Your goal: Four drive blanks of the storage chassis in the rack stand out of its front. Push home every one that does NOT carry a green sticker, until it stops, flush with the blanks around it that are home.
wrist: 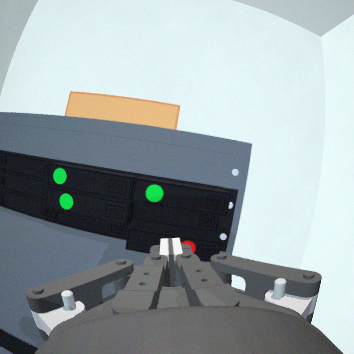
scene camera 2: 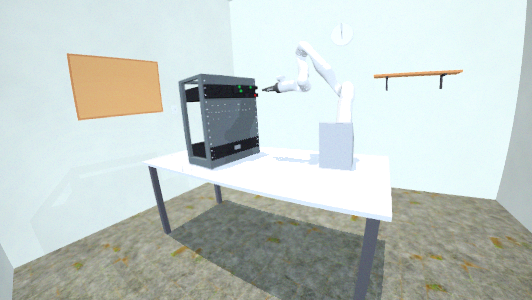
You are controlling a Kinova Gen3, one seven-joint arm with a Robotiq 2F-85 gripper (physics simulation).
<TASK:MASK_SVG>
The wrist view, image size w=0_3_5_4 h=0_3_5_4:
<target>my gripper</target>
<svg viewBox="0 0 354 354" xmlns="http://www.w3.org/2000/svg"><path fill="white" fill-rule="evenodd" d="M25 291L35 324L41 338L44 340L34 354L344 354L322 331L311 324L321 281L320 273L227 253L214 254L210 256L210 261L200 261L198 256L192 252L189 244L180 243L179 237L160 238L160 244L150 247L149 255L145 257L142 264L133 265L132 260L119 258L75 274L29 287ZM113 281L115 293L102 298L101 289L103 285ZM232 274L244 279L245 290L231 286Z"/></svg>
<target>rack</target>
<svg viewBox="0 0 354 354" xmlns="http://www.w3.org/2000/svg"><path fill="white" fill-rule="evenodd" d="M113 281L103 285L101 289L102 298L115 293ZM0 111L0 354L34 354L36 349L44 342L39 334L25 295L25 291L29 287L75 274L119 258L130 259L133 265L142 264L145 257L149 255L150 247L160 244L160 238L179 237L180 243L189 244L192 252L198 256L200 261L210 261L210 256L218 253L232 255L245 192L252 143L123 121Z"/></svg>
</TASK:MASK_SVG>
